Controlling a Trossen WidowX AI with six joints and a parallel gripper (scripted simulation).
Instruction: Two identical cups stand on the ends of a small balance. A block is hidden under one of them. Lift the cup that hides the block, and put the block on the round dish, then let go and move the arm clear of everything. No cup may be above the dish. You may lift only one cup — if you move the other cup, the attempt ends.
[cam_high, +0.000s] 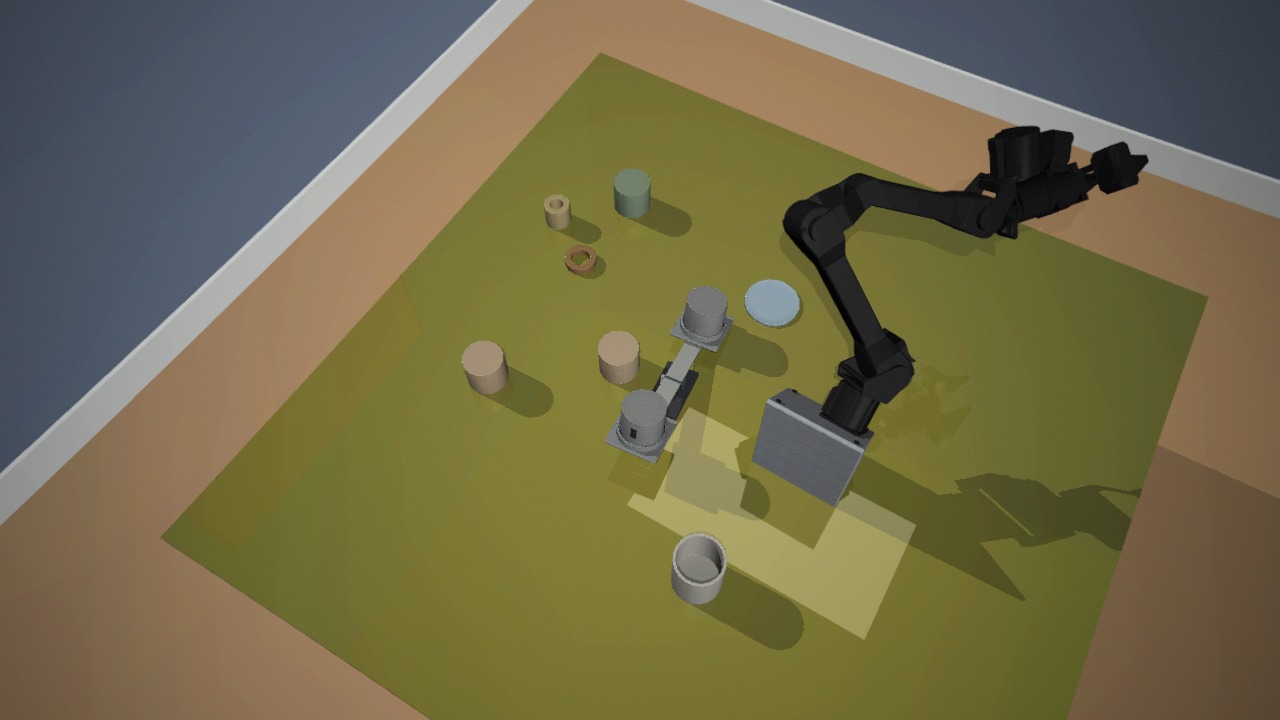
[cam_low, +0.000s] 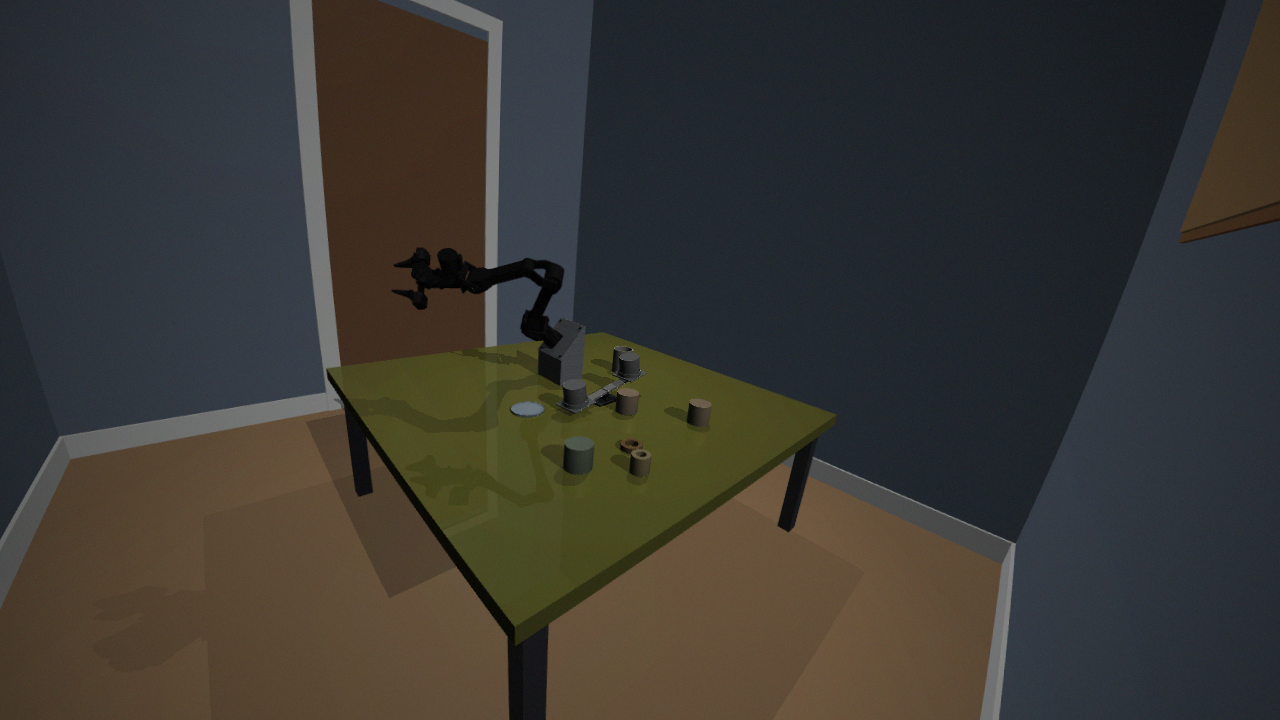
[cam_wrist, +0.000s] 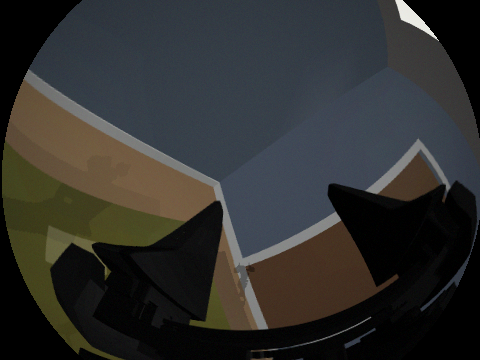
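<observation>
Right now my gripper tip is 440 mm short of the grey block, 420 mm to the right of it and 310 mm above it. Also, from my gripper tip: small balance 550 mm to the left, 410 mm ahead, 330 mm below; then green cylinder 710 mm ahead, 310 mm below, 270 mm to the left; then pale blue round dish 370 mm ahead, 350 mm below, 290 mm to the left.
</observation>
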